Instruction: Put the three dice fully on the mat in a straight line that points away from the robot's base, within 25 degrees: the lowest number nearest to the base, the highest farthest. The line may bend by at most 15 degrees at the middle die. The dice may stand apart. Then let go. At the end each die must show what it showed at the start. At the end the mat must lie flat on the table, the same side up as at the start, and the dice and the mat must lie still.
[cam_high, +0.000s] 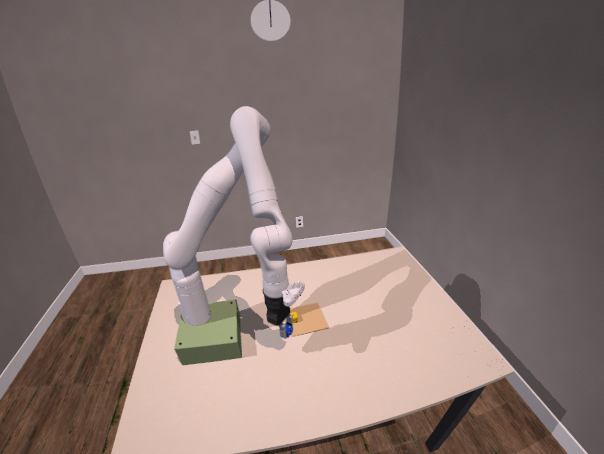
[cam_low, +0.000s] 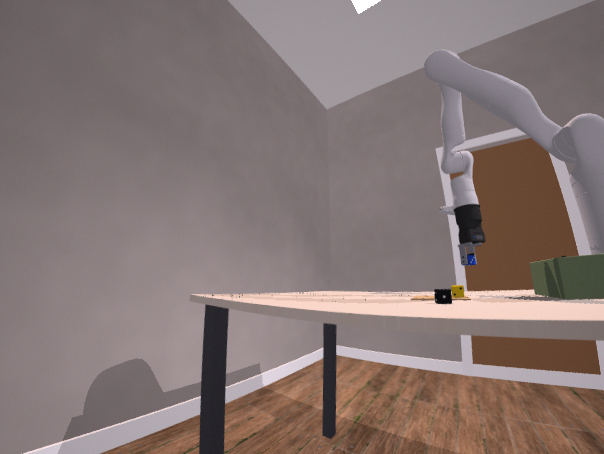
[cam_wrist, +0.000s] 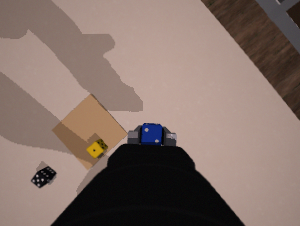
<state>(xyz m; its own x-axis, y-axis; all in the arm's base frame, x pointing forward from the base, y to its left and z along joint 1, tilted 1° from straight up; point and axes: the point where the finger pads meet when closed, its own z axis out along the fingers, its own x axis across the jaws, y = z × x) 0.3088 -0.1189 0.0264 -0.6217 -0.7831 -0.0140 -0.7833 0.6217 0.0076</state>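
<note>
My gripper is now 14 cm to the right of the tan mat, 11 cm above it and 8 cm short of it. The rest, counted from my hand: yellow die (14 cm to the left, 9 cm below, 3 cm ahead); black die (29 cm to the left, 10 cm below, 5 cm ahead); blue die (right at my hand).
</note>
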